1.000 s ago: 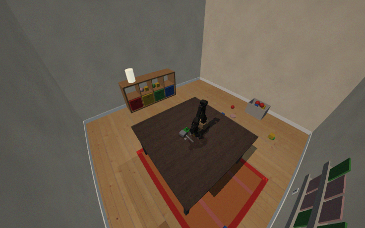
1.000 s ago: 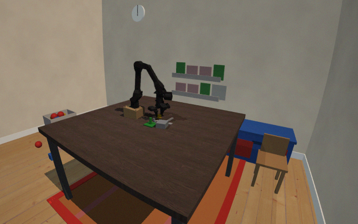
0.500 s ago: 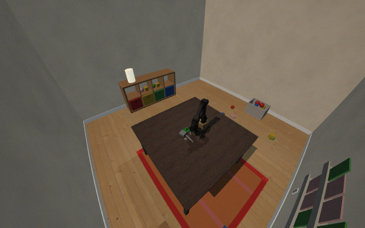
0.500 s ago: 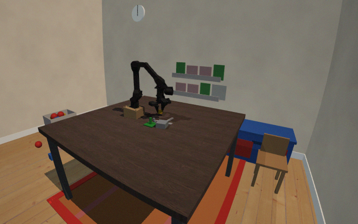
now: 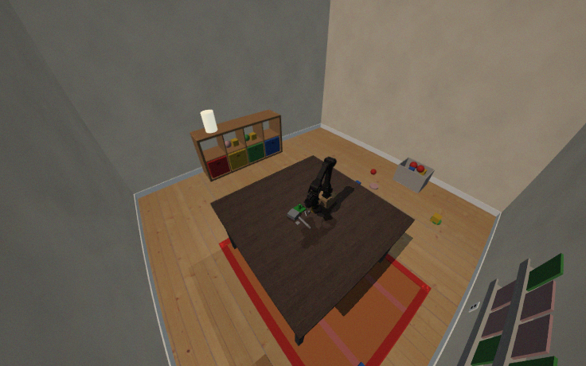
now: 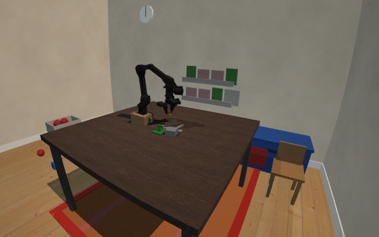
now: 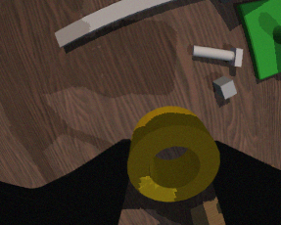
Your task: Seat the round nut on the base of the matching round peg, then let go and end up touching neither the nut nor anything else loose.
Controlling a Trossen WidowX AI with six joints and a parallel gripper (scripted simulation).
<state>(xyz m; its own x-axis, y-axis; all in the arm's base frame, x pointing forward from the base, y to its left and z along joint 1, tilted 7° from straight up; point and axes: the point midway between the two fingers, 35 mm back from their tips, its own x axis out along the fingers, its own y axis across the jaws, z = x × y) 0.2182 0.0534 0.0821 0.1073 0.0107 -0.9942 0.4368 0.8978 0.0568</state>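
Now: hand 130 mm above the grey bolt-like piece, 80 mm to the left of it and 10 mm short of it. Also, from my hand: grey bar: 130 mm below, 90 mm ahead, 10 mm to the right; grey square tile: 130 mm below, 130 mm ahead, 50 mm to the right; small grey cube: 120 mm below, 60 mm to the right, 20 mm behind.
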